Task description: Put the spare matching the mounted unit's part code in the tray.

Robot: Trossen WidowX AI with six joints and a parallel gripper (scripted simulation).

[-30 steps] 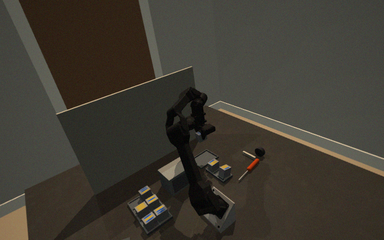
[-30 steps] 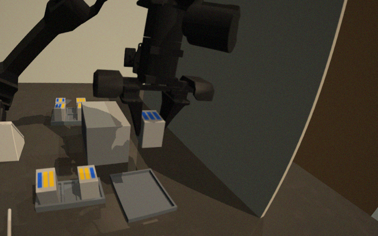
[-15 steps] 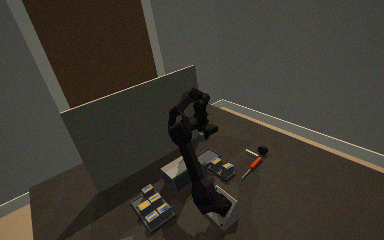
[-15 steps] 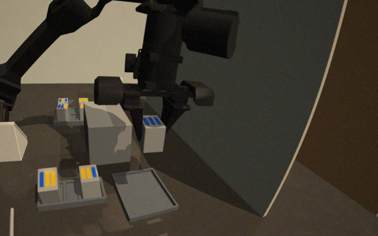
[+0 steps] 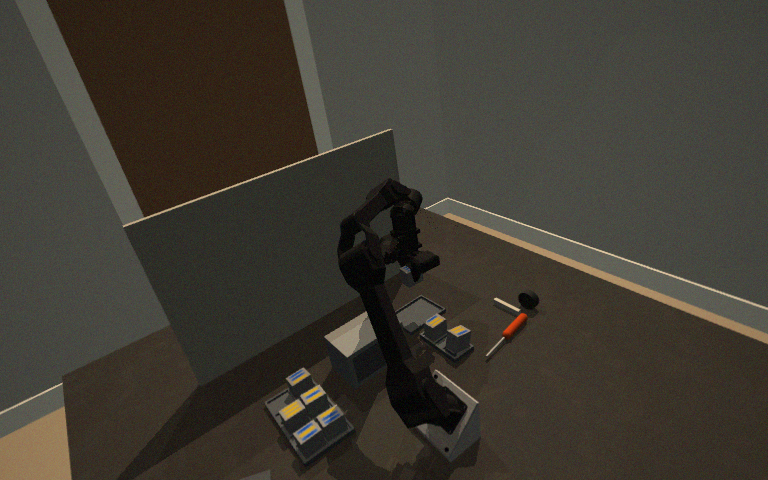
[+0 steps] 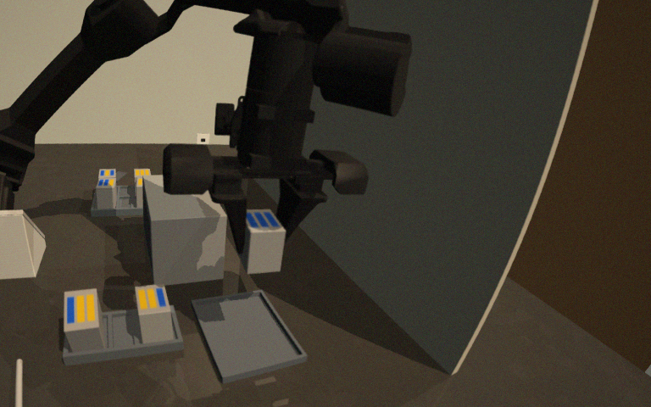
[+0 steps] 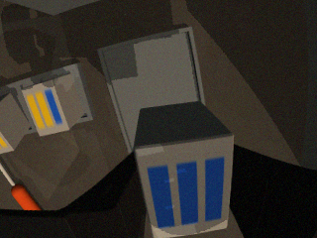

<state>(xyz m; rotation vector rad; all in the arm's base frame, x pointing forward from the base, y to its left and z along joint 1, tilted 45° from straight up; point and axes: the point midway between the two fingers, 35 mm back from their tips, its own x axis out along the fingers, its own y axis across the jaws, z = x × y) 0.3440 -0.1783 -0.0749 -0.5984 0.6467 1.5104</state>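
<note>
Now: the grey tray 110 mm below my gripper tip. From my gripper tip the other things lie so: grey spare (20 mm above); then mounted unit (60 mm behind, 200 mm to the left, 70 mm below); then rack (140 mm behind, 20 mm to the left, 110 mm below).
</note>
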